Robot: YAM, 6 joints.
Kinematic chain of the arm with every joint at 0, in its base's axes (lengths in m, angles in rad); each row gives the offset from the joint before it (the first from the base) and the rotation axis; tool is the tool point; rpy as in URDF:
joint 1: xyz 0 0 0.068 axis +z
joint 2: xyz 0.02 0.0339 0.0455 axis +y
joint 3: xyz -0.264 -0.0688 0 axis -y
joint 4: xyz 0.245 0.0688 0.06 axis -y
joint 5: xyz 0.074 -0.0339 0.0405 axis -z
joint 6: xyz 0.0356 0 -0.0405 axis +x
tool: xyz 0 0 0 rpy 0 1.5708 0
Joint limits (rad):
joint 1: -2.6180..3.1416
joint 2: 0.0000..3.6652
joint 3: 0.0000..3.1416
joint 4: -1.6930..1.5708
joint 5: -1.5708..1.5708
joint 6: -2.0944..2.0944
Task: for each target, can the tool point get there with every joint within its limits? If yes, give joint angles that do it. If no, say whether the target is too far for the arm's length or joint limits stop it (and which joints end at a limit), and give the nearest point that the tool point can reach.
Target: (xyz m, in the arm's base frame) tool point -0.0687 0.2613 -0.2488
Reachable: yes | joints 1.9340 3.2087 1.4297 -0.0338 0.9318 -0.7994
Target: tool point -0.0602 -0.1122 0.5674
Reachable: yes | joints 0.8559 0.4980 1.7039 -0.2644 0.9105 -0.4450
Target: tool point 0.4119 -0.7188 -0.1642
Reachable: no: too far | nearest point 0.3042 -0.5309 -0.0898 | short by 0.229 m
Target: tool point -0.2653 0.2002 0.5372
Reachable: yes | joints -0.5462 0.5576 2.0800 1.1864 -1.2077 0.5317
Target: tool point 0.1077 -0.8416 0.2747
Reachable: no: too far | nearest point 0.0805 -0.6292 0.2330 | short by 0.218 m
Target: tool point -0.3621 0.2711 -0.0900
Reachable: yes | joints 2.5715 2.8188 1.6067 0.0965 1.1701 -1.0447
